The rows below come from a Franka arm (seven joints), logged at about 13 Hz.
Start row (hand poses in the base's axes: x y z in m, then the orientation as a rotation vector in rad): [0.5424 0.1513 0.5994 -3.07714 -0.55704 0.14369]
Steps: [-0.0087 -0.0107 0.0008 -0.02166 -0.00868 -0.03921]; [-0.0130 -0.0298 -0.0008 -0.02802 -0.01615 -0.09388]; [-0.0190 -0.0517 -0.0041 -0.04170 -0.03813 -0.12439]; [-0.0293 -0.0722 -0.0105 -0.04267 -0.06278 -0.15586]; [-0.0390 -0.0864 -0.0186 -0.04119 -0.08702 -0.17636]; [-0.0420 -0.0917 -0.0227 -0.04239 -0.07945 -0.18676]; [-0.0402 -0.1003 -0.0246 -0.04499 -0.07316 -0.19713]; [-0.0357 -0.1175 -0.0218 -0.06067 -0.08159 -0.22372]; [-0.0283 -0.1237 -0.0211 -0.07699 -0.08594 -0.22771]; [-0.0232 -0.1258 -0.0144 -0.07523 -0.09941 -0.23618]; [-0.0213 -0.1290 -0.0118 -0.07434 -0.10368 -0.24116]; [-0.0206 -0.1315 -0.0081 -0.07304 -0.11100 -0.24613]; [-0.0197 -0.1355 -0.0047 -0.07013 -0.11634 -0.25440]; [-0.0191 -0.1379 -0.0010 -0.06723 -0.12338 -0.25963]
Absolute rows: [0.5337 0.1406 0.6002 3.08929 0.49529 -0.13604]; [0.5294 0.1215 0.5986 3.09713 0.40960 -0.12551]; [0.5234 0.0996 0.5953 3.08837 0.35960 -0.09466]; [0.5131 0.0791 0.5889 3.09070 0.31061 -0.05677]; [0.5034 0.0649 0.5808 3.09227 0.27889 -0.01907]; [0.5004 0.0596 0.5767 3.09423 0.26280 -0.03082]; [0.5022 0.0510 0.5748 3.09449 0.24650 -0.04097]; [0.5067 0.0338 0.5776 3.08206 0.20319 -0.03188]; [0.5141 0.0276 0.5783 3.06601 0.19477 -0.02952]; [0.5192 0.0255 0.5850 3.06666 0.18191 -0.00860]; [0.5211 0.0223 0.5876 3.06746 0.17436 -0.00184]; [0.5218 0.0198 0.5913 3.06808 0.16684 0.00962]; [0.5227 0.0158 0.5947 3.07098 0.15449 0.01860]; [0.5233 0.0134 0.5984 3.07311 0.14675 0.03010]
